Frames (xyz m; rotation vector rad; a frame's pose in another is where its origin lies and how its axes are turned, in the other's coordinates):
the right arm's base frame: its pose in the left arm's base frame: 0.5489 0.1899 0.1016 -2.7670 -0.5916 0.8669
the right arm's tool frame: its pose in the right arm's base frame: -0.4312 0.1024 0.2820 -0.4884 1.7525 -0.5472
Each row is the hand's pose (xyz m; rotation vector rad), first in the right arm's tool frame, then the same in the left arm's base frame.
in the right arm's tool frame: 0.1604 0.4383 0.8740 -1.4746 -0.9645 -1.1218
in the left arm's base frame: 1.0724 0.0876 0.0778 1.0651 0.3703 0.5108
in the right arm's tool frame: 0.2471 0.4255 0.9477 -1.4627 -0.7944 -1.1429
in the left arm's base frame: 1.1328 0.1679 0.1326 1.0232 0.4018 0.6595
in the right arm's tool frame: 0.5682 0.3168 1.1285 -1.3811 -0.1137 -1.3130
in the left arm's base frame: 1.2465 0.4671 0.3452 0.6894 0.5589 1.1903
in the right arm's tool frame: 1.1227 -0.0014 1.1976 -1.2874 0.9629 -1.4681
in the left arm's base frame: 1.1697 0.9638 0.7462 -0.1110 0.5847 1.8233
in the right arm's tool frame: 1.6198 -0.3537 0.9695 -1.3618 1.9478 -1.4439
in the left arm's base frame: 0.8255 1.3166 1.1709 -1.0207 0.2398 2.0268
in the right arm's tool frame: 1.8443 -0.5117 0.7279 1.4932 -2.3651 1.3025
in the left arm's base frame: 0.5573 1.4061 1.4028 -1.4855 -0.1146 1.8985
